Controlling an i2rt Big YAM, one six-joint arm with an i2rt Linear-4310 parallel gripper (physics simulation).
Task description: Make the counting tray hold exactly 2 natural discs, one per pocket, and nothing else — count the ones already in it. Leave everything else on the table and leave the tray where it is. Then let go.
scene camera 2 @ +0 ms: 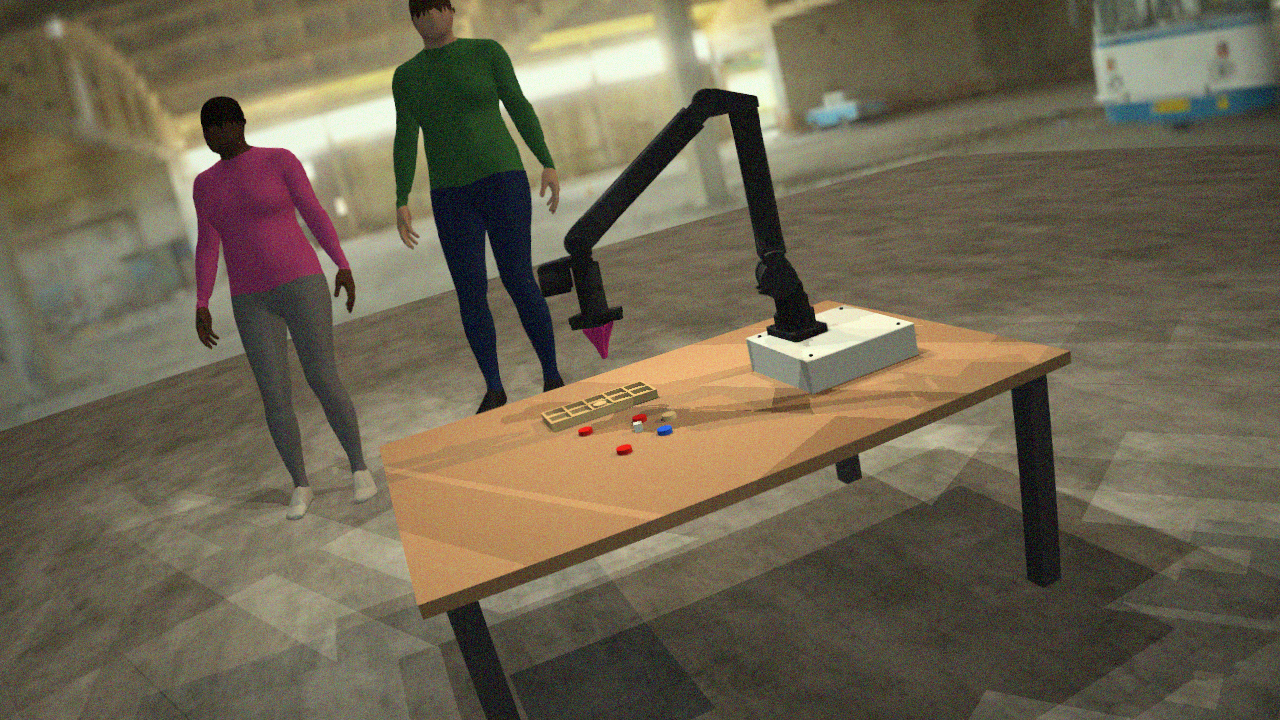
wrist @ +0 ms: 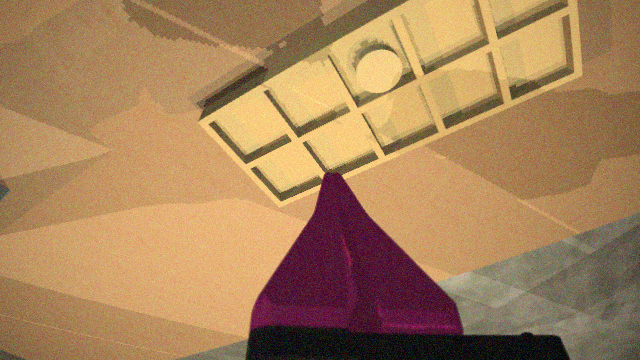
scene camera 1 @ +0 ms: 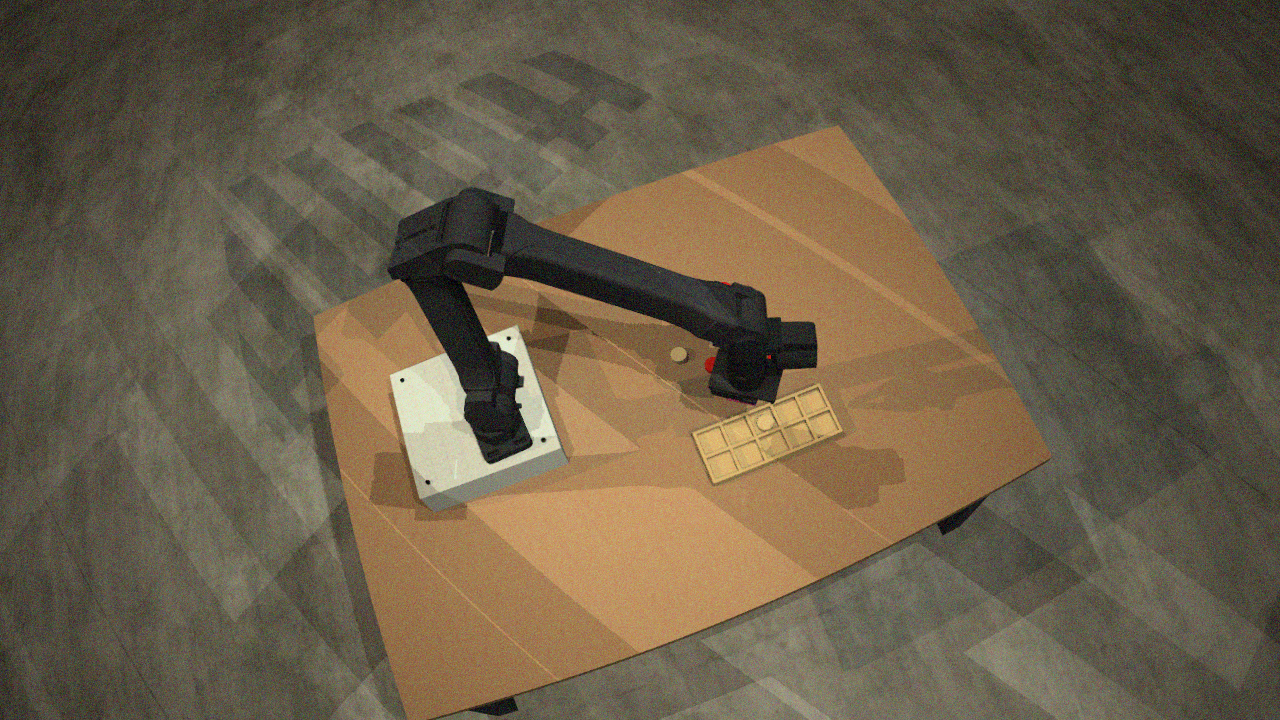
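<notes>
The counting tray (scene camera 1: pixel 778 458) (scene camera 2: pixel 581 421) (wrist: pixel 243 164) lies flat on the table, a wooden grid of two rows of pockets. One natural disc (scene camera 1: pixel 765 420) (scene camera 2: pixel 599 402) (wrist: pixel 379 70) lies in a pocket of the middle column, in the row nearer the loose pieces. The other pockets that I can see hold no disc. Another natural disc (scene camera 1: pixel 678 354) (scene camera 2: pixel 667 415) lies on the table outside the tray. My gripper (scene camera 1: pixel 741 400) (scene camera 2: pixel 604 357) (wrist: pixel 330 183) is shut and empty, its magenta fingertips together, above the table near the tray and not touching it.
Red discs (scene camera 2: pixel 639 418) (scene camera 2: pixel 585 431) (scene camera 2: pixel 623 449), a blue disc (scene camera 2: pixel 665 430) and a small whitish piece (scene camera 2: pixel 637 427) lie beside the tray. One red disc (scene camera 1: pixel 710 364) shows partly beside the arm. The white base box (scene camera 1: pixel 438 447) (scene camera 2: pixel 850 349) carries the arm. Two people stand behind the table.
</notes>
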